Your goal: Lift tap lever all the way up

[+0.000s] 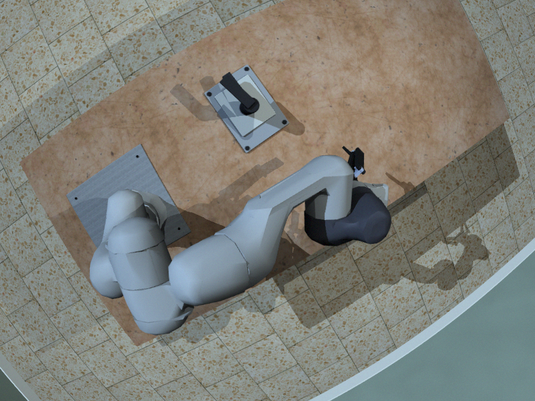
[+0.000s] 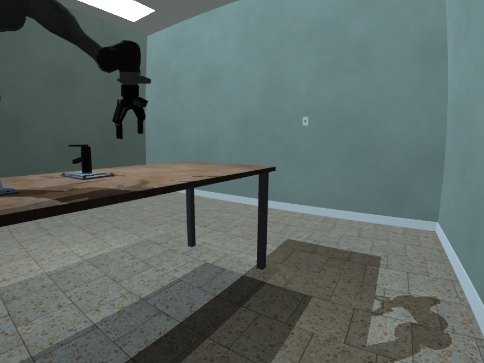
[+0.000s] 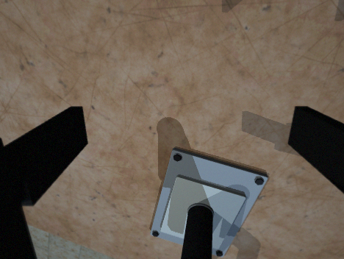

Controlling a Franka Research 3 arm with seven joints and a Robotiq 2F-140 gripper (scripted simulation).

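My gripper is now 100 mm past the lever, 320 mm to the right of it and 50 mm above it. The rest, counted from my hand: base plate 80 mm behind, 270 mm to the left, 200 mm below.
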